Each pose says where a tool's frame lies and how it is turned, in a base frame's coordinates. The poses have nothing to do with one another.
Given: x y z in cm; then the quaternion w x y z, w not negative.
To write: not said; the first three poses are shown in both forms.
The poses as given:
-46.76 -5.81 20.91 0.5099 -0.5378 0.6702 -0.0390
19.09 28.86 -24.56 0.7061 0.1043 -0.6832 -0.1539
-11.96 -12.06 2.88 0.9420 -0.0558 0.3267 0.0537
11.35 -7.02 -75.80 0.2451 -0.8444 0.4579 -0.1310
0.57 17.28 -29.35 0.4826 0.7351 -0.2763 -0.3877
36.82 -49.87 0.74 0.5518 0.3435 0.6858 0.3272
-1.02 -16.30 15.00 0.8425 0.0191 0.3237 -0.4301
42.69 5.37 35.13 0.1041 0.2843 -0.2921 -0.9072
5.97 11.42 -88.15 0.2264 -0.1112 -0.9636 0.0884
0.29 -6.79 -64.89 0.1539 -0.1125 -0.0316 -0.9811
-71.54 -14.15 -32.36 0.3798 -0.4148 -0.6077 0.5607
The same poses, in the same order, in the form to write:
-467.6 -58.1 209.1 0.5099 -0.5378 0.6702 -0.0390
190.9 288.6 -245.6 0.7061 0.1043 -0.6832 -0.1539
-119.6 -120.6 28.8 0.9420 -0.0558 0.3267 0.0537
113.5 -70.2 -758.0 0.2451 -0.8444 0.4579 -0.1310
5.7 172.8 -293.5 0.4826 0.7351 -0.2763 -0.3877
368.2 -498.7 7.4 0.5518 0.3435 0.6858 0.3272
-10.2 -163.0 150.0 0.8425 0.0191 0.3237 -0.4301
426.9 53.7 351.3 0.1041 0.2843 -0.2921 -0.9072
59.7 114.2 -881.5 0.2264 -0.1112 -0.9636 0.0884
2.9 -67.9 -648.9 0.1539 -0.1125 -0.0316 -0.9811
-715.4 -141.5 -323.6 0.3798 -0.4148 -0.6077 0.5607

